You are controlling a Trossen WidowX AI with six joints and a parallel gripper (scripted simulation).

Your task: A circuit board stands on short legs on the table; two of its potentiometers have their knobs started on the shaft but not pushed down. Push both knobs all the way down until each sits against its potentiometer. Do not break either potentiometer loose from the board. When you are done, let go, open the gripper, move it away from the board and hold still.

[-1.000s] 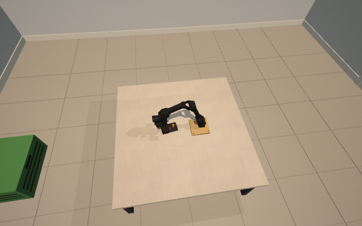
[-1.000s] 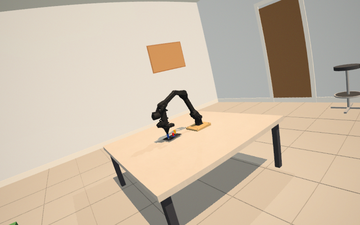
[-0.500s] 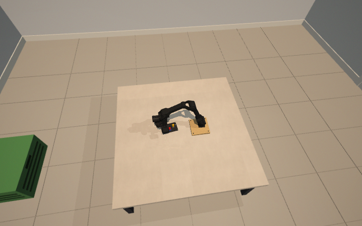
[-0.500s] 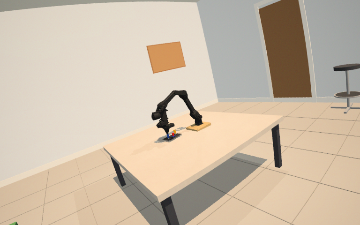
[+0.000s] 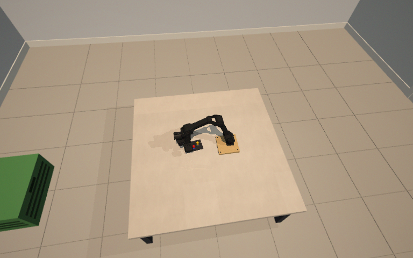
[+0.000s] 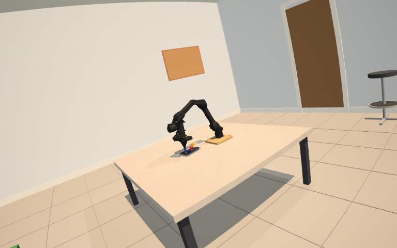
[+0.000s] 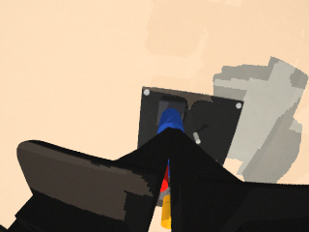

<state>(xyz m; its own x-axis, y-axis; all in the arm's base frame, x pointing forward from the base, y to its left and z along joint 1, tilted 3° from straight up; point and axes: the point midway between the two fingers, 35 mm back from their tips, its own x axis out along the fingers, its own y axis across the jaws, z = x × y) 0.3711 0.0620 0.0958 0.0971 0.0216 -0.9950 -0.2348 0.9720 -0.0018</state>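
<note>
My gripper tip is now 2 cm above the blue knob. The rest, counted from my gripper tip: yellow knob (9 cm behind, 4 cm to the right, 1 cm below).
</note>
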